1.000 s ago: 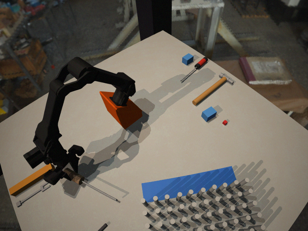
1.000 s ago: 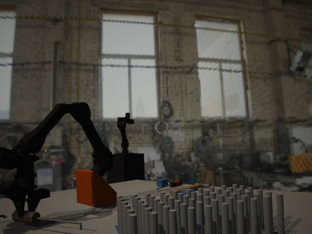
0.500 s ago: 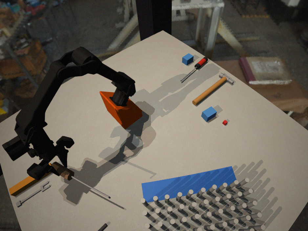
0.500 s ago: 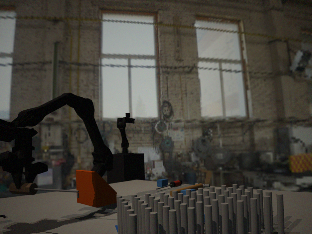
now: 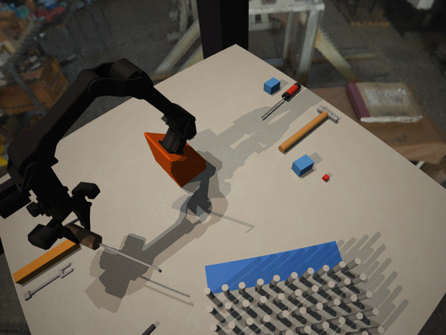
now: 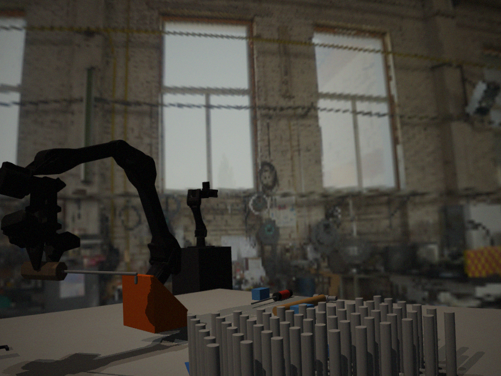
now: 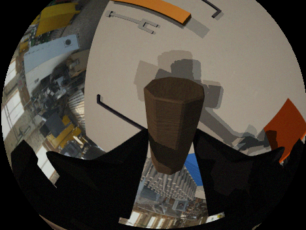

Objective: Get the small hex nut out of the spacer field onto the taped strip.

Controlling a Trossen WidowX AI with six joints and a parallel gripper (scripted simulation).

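My gripper tip is now 34 cm to the right of the blue taped strip, 33 cm short of it and 18 cm above it. Also, from my gripper tip: L-shaped key: 19 cm behind, 18 cm below, 5 cm to the right; orange bar: 18 cm to the right, 17 cm below, 12 cm behind; grey wrench: 21 cm to the right, 18 cm below, 6 cm behind.
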